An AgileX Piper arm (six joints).
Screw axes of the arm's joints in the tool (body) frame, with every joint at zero. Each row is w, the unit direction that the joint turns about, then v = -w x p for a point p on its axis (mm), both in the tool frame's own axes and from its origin. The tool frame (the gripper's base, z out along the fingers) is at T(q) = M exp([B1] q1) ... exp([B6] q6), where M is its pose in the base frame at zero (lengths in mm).
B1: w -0.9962 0 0.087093 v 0 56.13 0
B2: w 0 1 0 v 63.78 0 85.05
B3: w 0 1 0 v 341.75 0 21.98
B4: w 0 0 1 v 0 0 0
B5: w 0 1 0 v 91 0 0
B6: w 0 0 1 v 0 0 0
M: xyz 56.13 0 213.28 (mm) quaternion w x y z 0.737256 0 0.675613 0
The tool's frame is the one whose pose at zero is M.
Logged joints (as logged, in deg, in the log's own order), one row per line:
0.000, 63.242, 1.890, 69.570, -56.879, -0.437
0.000, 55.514, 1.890, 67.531, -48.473, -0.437
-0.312, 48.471, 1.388, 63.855, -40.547, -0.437
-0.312, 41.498, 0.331, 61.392, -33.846, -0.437
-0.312, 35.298, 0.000, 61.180, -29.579, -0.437
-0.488, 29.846, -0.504, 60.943, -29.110, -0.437
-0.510, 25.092, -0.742, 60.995, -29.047, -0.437
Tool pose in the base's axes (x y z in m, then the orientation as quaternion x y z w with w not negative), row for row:
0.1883, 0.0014, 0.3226, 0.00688, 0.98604, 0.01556, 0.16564
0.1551, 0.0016, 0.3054, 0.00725, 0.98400, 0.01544, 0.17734
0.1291, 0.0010, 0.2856, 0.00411, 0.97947, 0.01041, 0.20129
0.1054, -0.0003, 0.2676, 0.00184, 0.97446, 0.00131, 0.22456
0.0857, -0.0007, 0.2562, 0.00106, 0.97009, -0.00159, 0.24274
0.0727, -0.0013, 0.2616, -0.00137, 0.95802, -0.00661, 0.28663
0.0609, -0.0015, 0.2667, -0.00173, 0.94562, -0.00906, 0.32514
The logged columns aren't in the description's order. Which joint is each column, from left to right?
Columns, left to right: q6, q2, q4, q5, q3, q1.
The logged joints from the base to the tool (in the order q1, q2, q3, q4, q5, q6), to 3 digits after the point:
-0.437, 63.242, -56.879, 1.890, 69.570, 0.000
-0.437, 55.514, -48.473, 1.890, 67.531, 0.000
-0.437, 48.471, -40.547, 1.388, 63.855, -0.312
-0.437, 41.498, -33.846, 0.331, 61.392, -0.312
-0.437, 35.298, -29.579, 0.000, 61.180, -0.312
-0.437, 29.846, -29.110, -0.504, 60.943, -0.488
-0.437, 25.092, -29.047, -0.742, 60.995, -0.510

